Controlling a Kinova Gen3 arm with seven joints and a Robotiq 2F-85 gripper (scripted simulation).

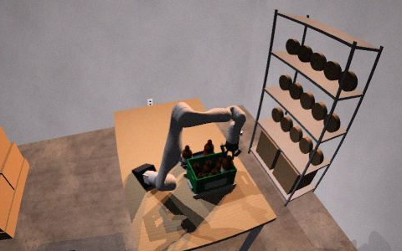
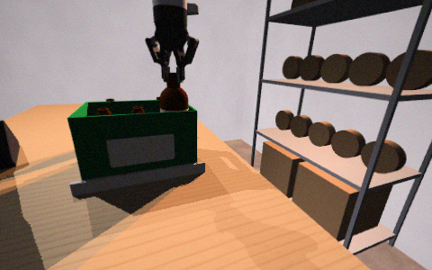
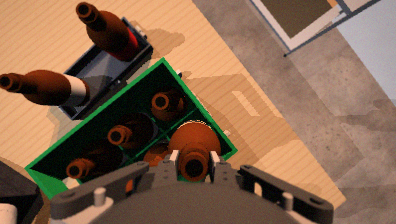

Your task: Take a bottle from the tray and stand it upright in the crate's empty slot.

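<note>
Now: the brown bottle 70 mm below my hand. From my hand the other things lie so: green crate: 80 mm behind, 60 mm to the left, 180 mm below; dark tray: 40 mm behind, 290 mm to the left, 250 mm below.
</note>
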